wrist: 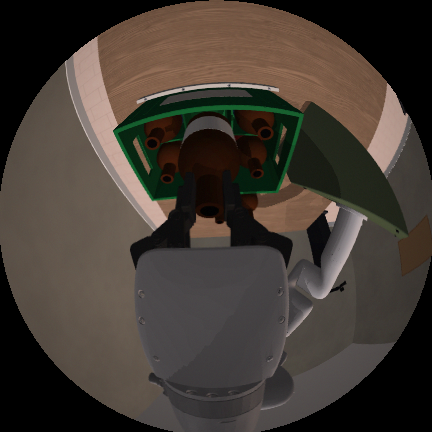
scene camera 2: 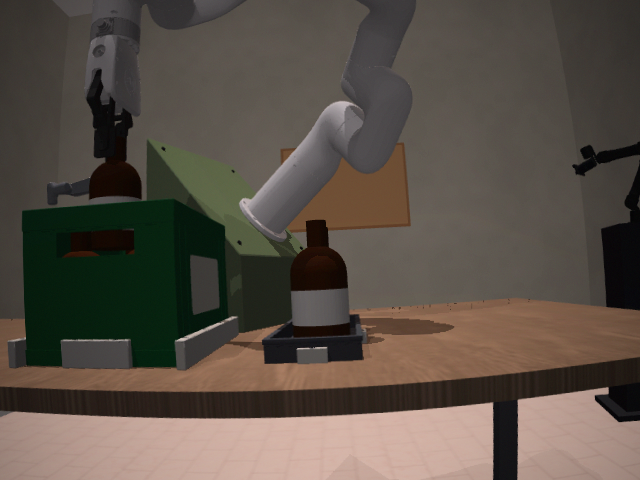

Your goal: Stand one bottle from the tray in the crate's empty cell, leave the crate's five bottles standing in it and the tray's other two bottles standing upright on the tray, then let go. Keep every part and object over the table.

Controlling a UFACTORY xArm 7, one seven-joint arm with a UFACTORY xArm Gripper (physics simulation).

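Pixels of known places: gripper, fingertip midpoint: (wrist: 208, 180) (scene camera 2: 110, 159); arm's base, origin of the base link: (wrist: 352, 209) (scene camera 2: 261, 221).
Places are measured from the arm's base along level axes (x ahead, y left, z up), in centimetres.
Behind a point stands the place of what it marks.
My gripper (scene camera 2: 112, 142) @(y -5.3, x 43.5, z 5.0 cm) (wrist: 208, 180) @(y -5.3, x 43.5, z 5.0 cm) is shut on the neck of a brown bottle (scene camera 2: 115, 180) @(y -2.1, x 46.1, z 1.2 cm) (wrist: 209, 152) @(y -7.4, x 43.7, z 3.2 cm) with a white label. It holds the bottle about upright over the green crate (scene camera 2: 103, 310) @(y 3.4, x 55.4, z -15.1 cm) (wrist: 262, 185) @(y 4.6, x 30.3, z -5.1 cm); the bottle's lower part is behind the crate wall, inside the rim. Several brown bottles stand in the crate at both sides of the held one in the wrist view, such as one bottle (wrist: 162, 126) @(y -4.0, x 51.1, z -8.5 cm) at the left and another bottle (wrist: 254, 121) @(y -7.8, x 36.4, z -7.7 cm) at the right. The held bottle hides the cell under it. On the dark tray (scene camera 2: 273, 352) @(y 20.7, x 50.0, z -20.0 cm) a bottle (scene camera 2: 319, 268) @(y 23.0, x 39.1, z -11.5 cm) stands upright, with a second neck partly hidden behind it.
White strips (scene camera 2: 206, 343) @(y 10.8, x 46.0, z -19.7 cm) (wrist: 207, 87) @(y -10.2, x 44.6, z -18.2 cm) border the crate. A green sloped block (scene camera 2: 263, 289) @(y 5.3, x 13.9, z -14.2 cm) (wrist: 345, 165) @(y -10.3, x 19.8, z -0.7 cm) stands beside the crate and behind the tray, with the arm's base on it. The table's front edge (scene camera 2: 310, 403) @(y 27.8, x 61.0, z -22.3 cm) runs close in front of crate and tray.
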